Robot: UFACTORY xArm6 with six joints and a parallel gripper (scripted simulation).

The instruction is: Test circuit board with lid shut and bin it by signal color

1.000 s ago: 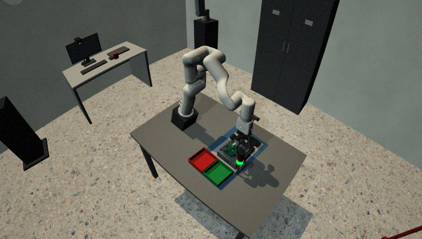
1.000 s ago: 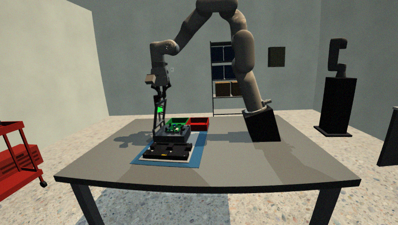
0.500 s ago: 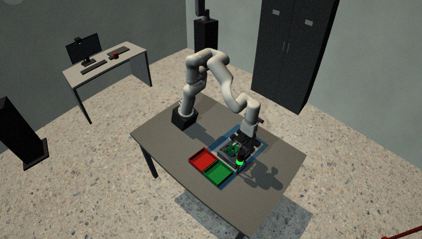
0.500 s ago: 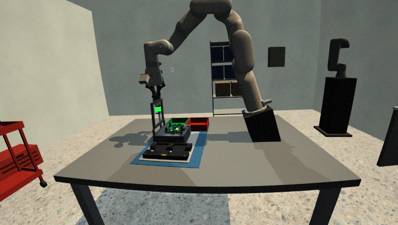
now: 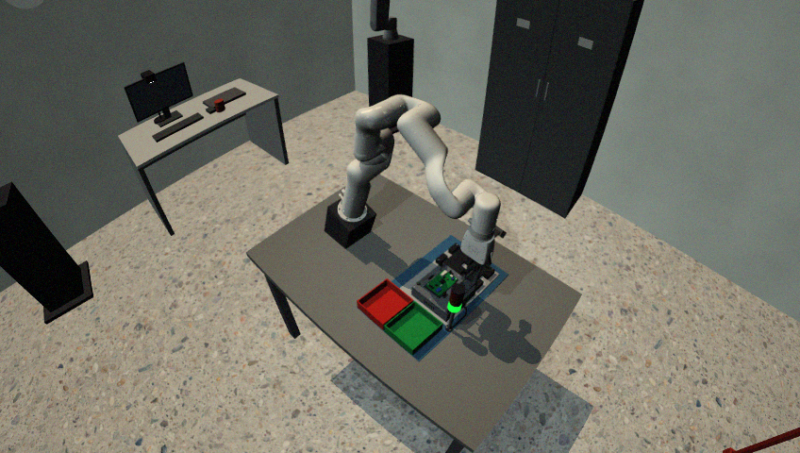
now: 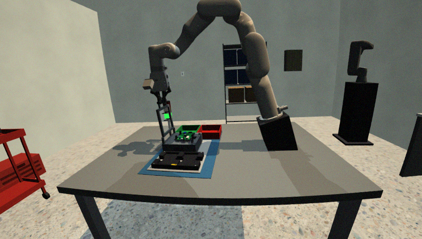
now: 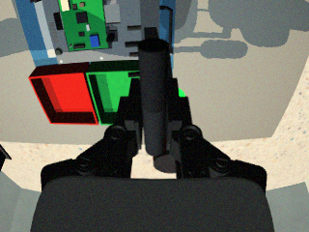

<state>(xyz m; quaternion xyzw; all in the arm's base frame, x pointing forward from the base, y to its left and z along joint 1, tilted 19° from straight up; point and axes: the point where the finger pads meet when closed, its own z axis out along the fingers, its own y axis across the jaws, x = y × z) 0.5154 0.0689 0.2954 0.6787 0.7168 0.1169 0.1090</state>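
Right now the green circuit board is 12 cm behind my hand and 20 cm below it. The rest, counted from my hand: tester lid: 1 cm behind, 9 cm below; tester plate: 11 cm behind, 21 cm below; black latch hook: 18 cm behind, 5 cm to the left, 19 cm below.
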